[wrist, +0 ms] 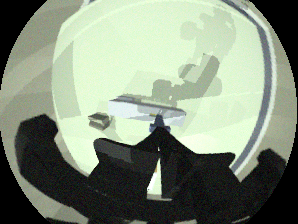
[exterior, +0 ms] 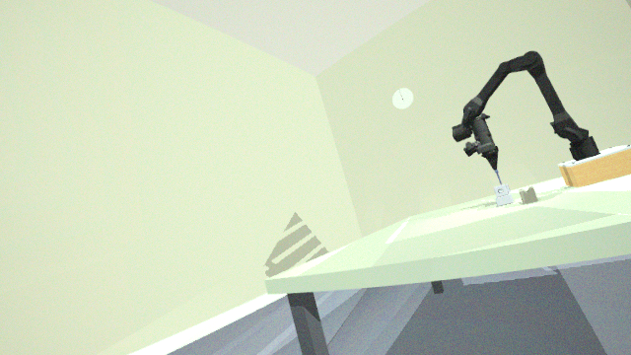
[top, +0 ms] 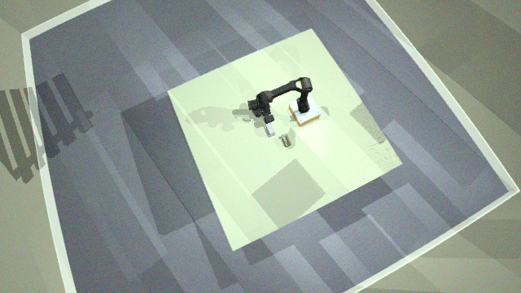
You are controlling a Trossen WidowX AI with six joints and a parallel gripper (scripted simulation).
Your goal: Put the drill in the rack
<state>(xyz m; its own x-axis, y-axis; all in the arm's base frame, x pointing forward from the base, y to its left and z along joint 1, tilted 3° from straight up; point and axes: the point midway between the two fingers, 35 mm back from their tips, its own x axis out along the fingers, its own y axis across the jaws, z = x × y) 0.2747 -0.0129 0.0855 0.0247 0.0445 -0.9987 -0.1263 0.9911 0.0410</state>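
Right now my gripper tip is 3 cm above the blue key. Also, from my gripper tip: grey rack: 10 cm behind, 19 cm to the left, 11 cm below; drill fixture: 1 cm behind, 4 cm to the left, 9 cm below; drill: 1 cm behind, 5 cm to the left, 8 cm below.
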